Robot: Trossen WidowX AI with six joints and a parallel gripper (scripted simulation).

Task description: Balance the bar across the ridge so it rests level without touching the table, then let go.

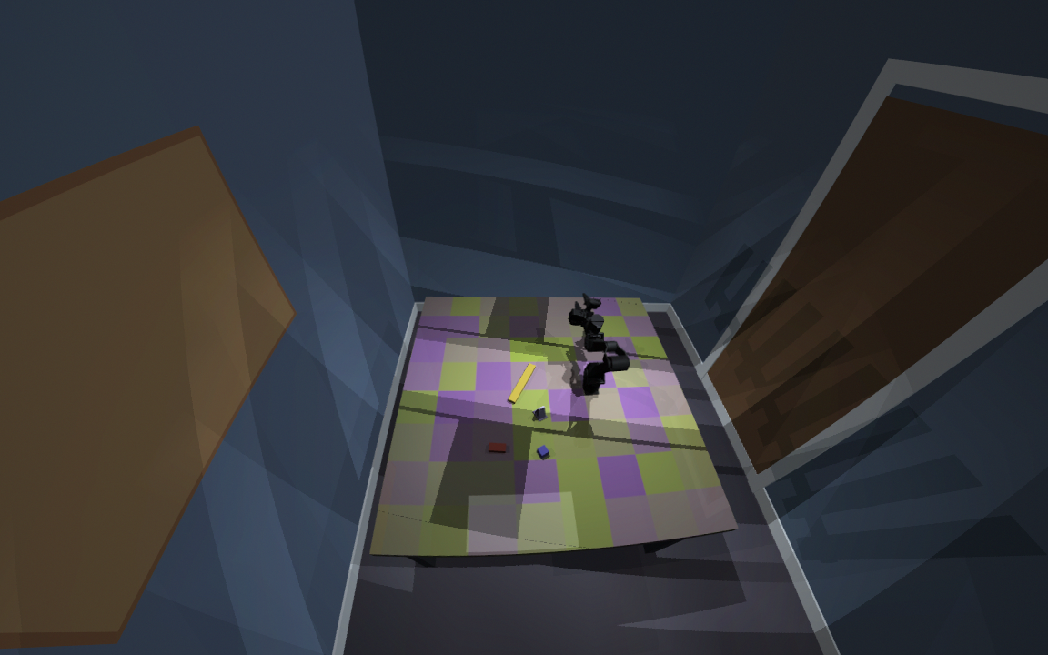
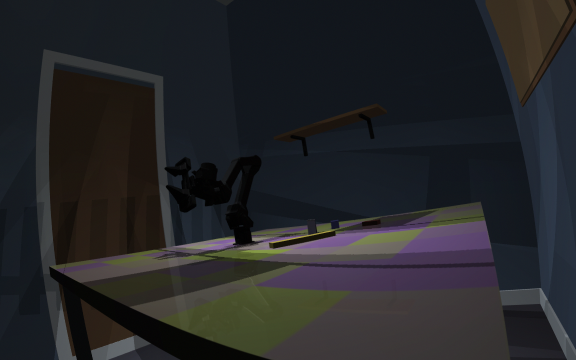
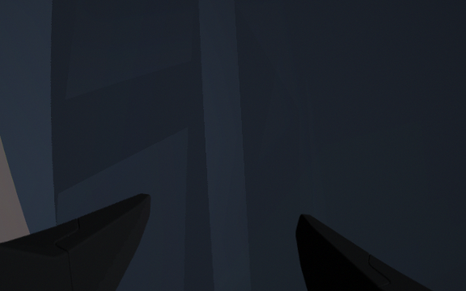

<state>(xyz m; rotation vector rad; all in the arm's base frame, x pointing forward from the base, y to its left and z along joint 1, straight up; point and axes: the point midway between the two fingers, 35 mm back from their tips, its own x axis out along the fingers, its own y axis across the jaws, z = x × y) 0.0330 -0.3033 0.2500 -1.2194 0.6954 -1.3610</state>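
The yellow bar is 30 cm to the left of my gripper tip, 27 cm ahead of it and 25 cm below it. From my gripper tip the other things lie so: blue block: 64 cm to the left, 24 cm below, 21 cm ahead; red block: 61 cm to the left, 39 cm ahead, 25 cm below.
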